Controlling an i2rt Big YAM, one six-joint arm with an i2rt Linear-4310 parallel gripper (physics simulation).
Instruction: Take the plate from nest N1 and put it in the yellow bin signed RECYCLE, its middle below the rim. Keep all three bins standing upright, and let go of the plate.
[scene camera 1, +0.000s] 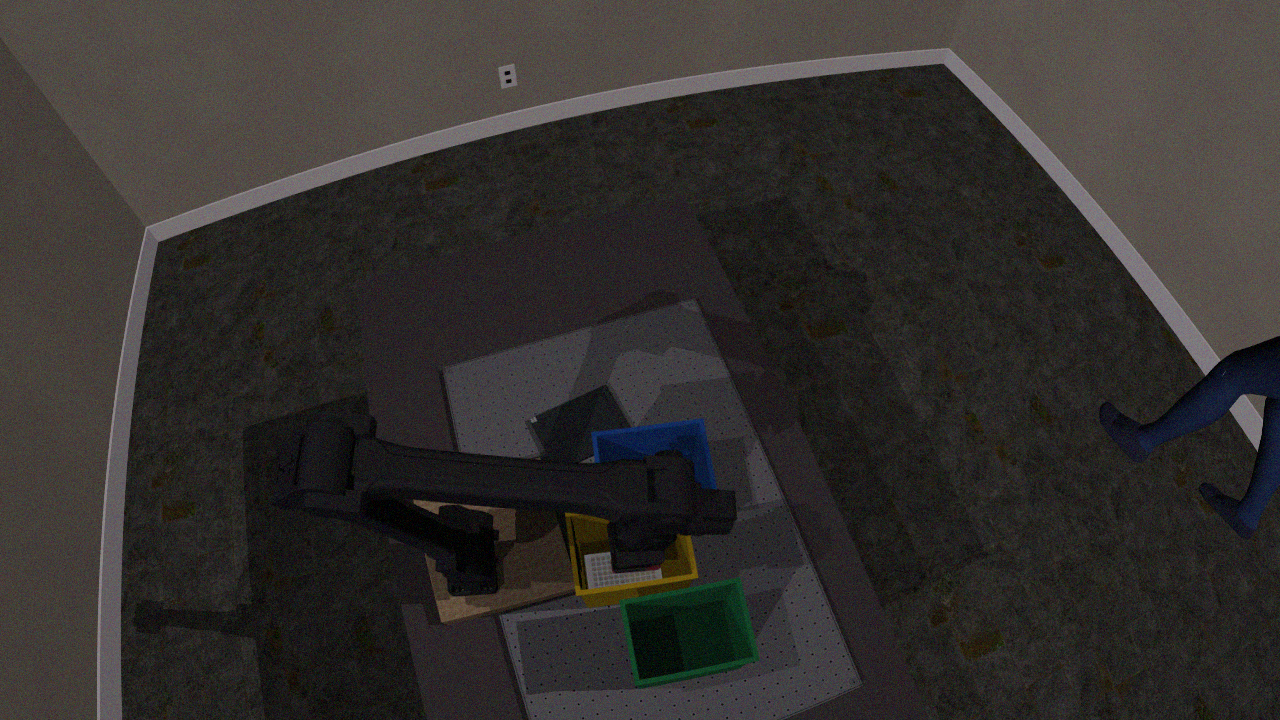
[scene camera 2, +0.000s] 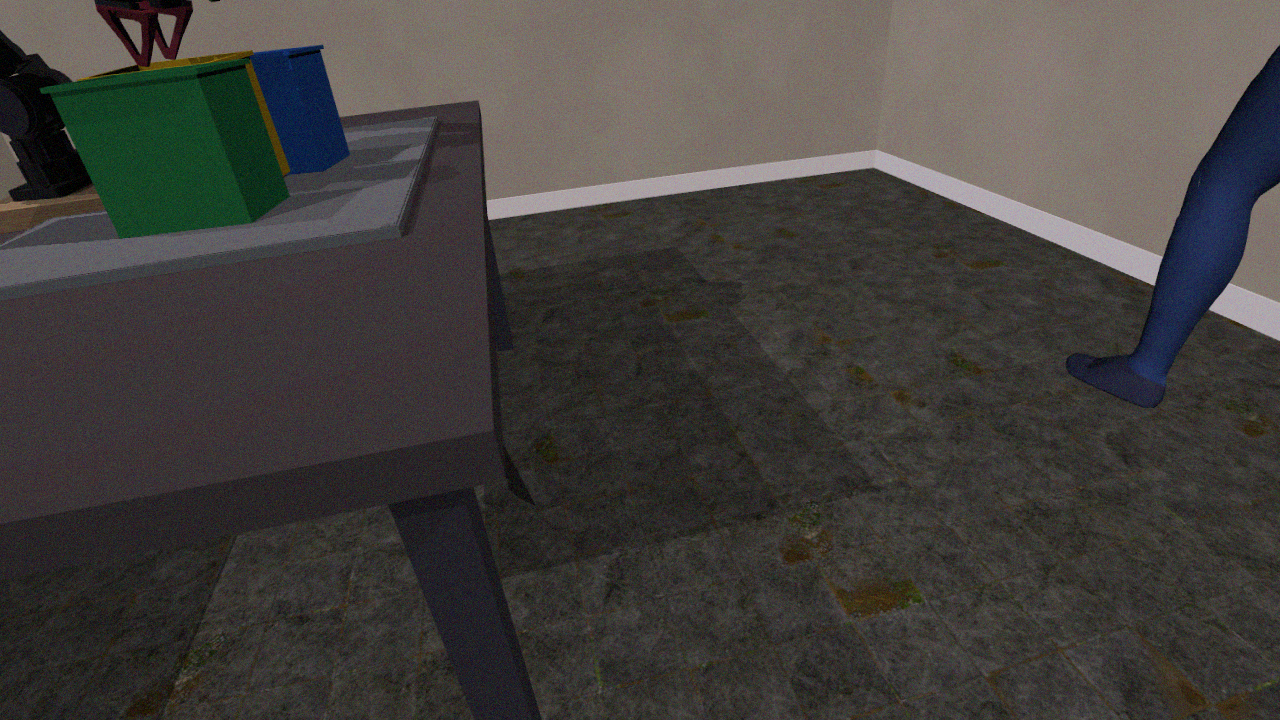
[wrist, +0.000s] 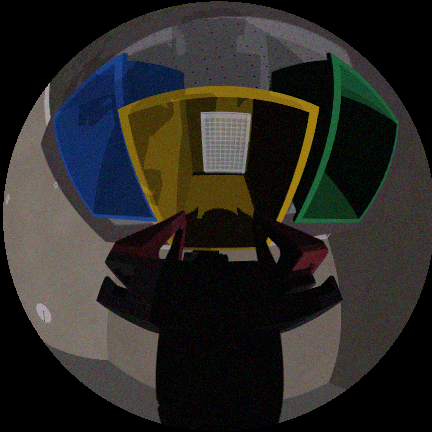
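Where they show: gripper, between the fingertips: (scene camera 1: 620, 546) (scene camera 2: 157, 62) (wrist: 218, 216); arm's base, origin of its link: (scene camera 1: 471, 561) (scene camera 2: 64, 186).
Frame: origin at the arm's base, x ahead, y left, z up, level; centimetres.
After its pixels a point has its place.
Observation:
The white plate (scene camera 1: 604, 569) {x 22.9, y -3.4, z -1.7 cm} (wrist: 225, 142) {x 26.6, y -4.9, z -0.7 cm}, a gridded rectangle, lies inside the yellow bin (scene camera 1: 635, 591) {x 27.4, y -10.2, z 8.6 cm} (wrist: 215, 92) {x 36.1, y -4.3, z 15.7 cm}, down near its floor in the wrist view. The yellow bin stands upright, mostly hidden behind the green bin in scene camera 2. The blue bin (scene camera 1: 650, 440) {x 33.4, y 14.2, z 11.1 cm} (scene camera 2: 304, 111) {x 41.3, y 2.4, z 6.7 cm} (wrist: 90, 150) {x 32.9, y 14.2, z 10.4 cm} and the green bin (scene camera 1: 689, 631) {x 35.7, y -16.4, z -2.3 cm} (scene camera 2: 170, 147) {x 36.7, y -24.6, z 7.4 cm} (wrist: 336, 125) {x 35.9, y -12.8, z 15.4 cm} stand upright on either side of it. My gripper (scene camera 2: 156, 60) {x 26.0, y -4.5, z 16.0 cm} (wrist: 218, 216) {x 26.0, y -4.5, z 16.0 cm} is open, its fingers part-way apart with nothing between them. It hangs above the yellow bin, with the plate below and apart from the fingertips.
A dark flat nest-like piece (scene camera 1: 581, 420) {x 22.2, y 25.8, z -1.4 cm} lies behind the blue bin, on the grey perforated board (scene camera 1: 510, 385) {x 8.9, y 36.0, z -2.6 cm}. A wooden base (scene camera 1: 528, 573) {x 9.9, y -2.9, z -0.5 cm} carries the arm. A person's blue-clad legs (scene camera 1: 1199, 407) (scene camera 2: 1208, 228) show on the right, away from the table (scene camera 2: 268, 358) {x 60.4, y -58.6, z -3.9 cm}.

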